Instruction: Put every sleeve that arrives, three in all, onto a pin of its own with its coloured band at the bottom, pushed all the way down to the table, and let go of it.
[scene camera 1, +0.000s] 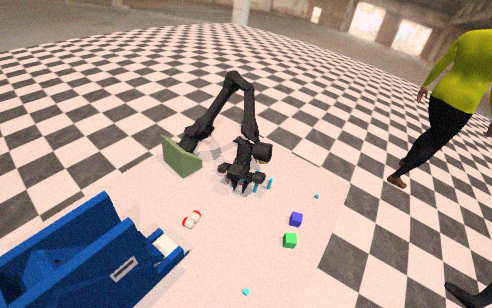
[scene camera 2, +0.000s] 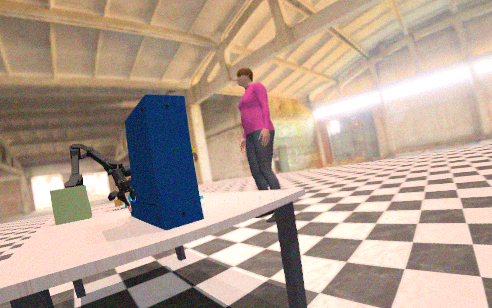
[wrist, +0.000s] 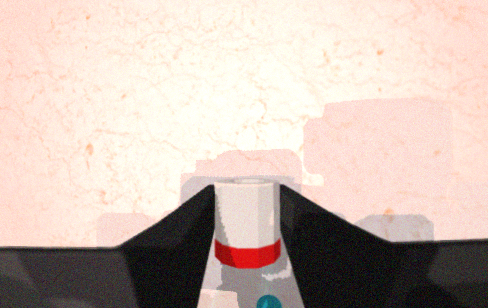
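Observation:
My gripper (scene camera 1: 240, 189) (scene camera 2: 130, 201) (wrist: 246, 192) is shut on a white sleeve (wrist: 247, 215) with a red band. In the wrist view the sleeve's white end shows its open rim, and its band is at the lower end; its tilt is too small to judge in scene camera 1. A teal pin (wrist: 269, 302) shows below the sleeve in the wrist view, apart from it in that view. Teal pins (scene camera 1: 270, 183) (scene camera 1: 255, 188) stand right of the fingers in scene camera 1. Two more white sleeves with red bands, one (scene camera 1: 188, 222) and another (scene camera 1: 197, 215), lie end to end on the table (scene camera 1: 225, 250).
A green panel (scene camera 1: 181, 159) (scene camera 2: 71, 205) stands near the arm base. A large blue housing (scene camera 1: 85, 265) (scene camera 2: 165, 160) stands at the table's side. A blue cube (scene camera 1: 296, 219), a green cube (scene camera 1: 290, 240) and small cyan pieces (scene camera 1: 316, 196) (scene camera 1: 246, 291) lie on the table.

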